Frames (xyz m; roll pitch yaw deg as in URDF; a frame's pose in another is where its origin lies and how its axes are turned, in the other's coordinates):
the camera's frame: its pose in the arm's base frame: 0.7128 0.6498 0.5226 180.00 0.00 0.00
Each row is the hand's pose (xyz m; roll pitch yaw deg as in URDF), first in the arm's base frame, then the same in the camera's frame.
Working: the arm's base frame: its pose in the camera's frame: -0.7128 0.6498 0.5226 -180.00 0.00 0.00

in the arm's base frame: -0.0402 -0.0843 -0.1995 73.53 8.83 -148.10
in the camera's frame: -0.7530 0.7341 0.7221 -106.47 -8.83 148.10
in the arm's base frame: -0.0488 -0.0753 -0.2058 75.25 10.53 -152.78
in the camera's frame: -0.7616 0.7251 0.7284 -104.75 -10.53 152.78
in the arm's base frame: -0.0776 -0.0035 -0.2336 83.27 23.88 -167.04
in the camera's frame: -0.7904 0.6533 0.7562 -96.73 -23.88 167.04
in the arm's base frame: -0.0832 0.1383 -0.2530 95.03 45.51 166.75
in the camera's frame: -0.7960 0.5115 0.7756 -84.97 -45.51 -166.75
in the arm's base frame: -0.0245 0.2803 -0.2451 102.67 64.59 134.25
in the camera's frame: -0.7373 0.3695 0.7677 -77.33 -64.59 -134.25
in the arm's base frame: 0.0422 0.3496 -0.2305 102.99 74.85 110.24
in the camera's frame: -0.6706 0.3002 0.7531 -77.01 -74.85 -110.24
